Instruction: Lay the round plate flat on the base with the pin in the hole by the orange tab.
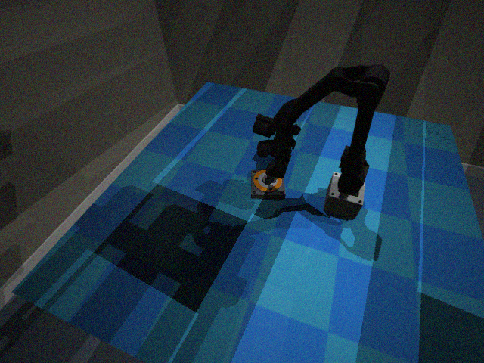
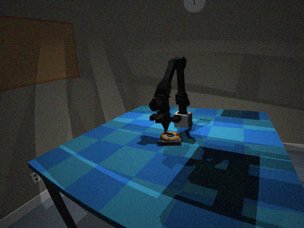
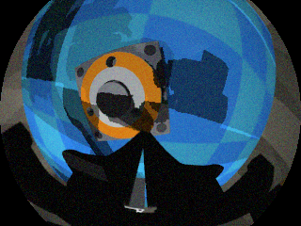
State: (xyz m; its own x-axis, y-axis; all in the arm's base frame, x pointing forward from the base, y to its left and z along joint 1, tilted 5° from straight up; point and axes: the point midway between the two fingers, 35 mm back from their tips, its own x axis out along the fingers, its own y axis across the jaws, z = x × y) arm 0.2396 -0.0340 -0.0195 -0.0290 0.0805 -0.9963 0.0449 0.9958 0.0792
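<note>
My gripper tip is 20 mm short of the round plate and 20 mm to the right of it. Also, from my gripper tip: base: 30 mm ahead, 40 mm to the left, 20 mm below.
</note>
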